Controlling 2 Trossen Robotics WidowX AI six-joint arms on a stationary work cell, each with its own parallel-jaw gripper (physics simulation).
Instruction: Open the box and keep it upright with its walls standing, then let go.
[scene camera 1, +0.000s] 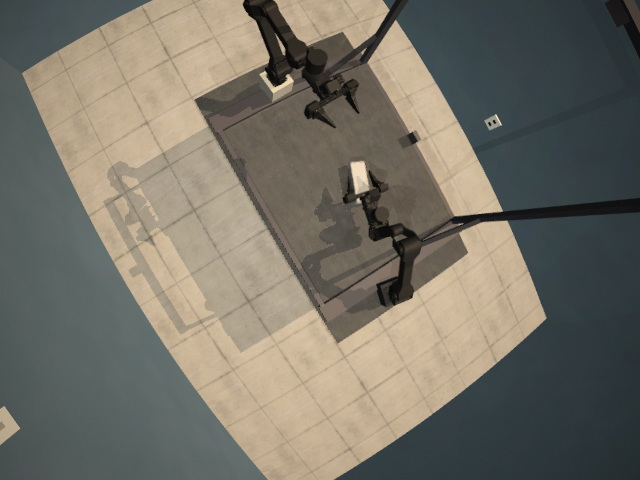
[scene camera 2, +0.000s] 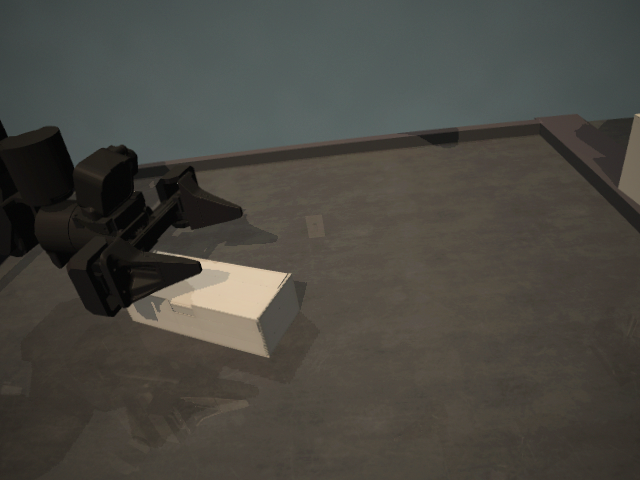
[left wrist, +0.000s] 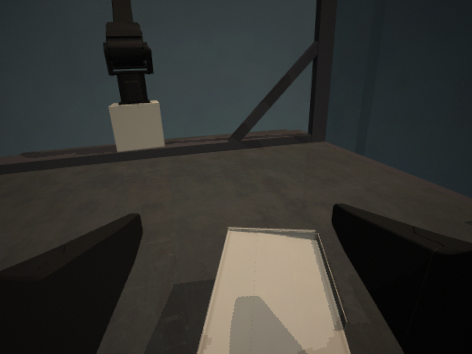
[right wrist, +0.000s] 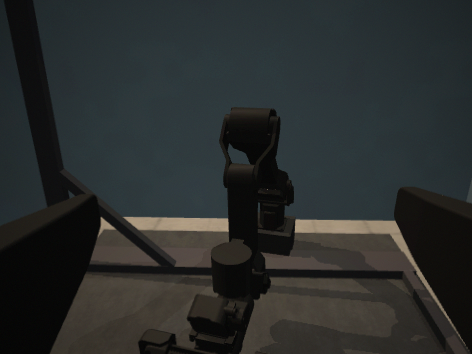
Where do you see the left gripper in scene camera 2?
222, 237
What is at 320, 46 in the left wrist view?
A dark frame struts.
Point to the right gripper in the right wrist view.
249, 205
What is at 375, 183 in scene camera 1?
The left gripper.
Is the right gripper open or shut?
Open.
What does the left gripper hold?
Nothing.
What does the right gripper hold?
Nothing.
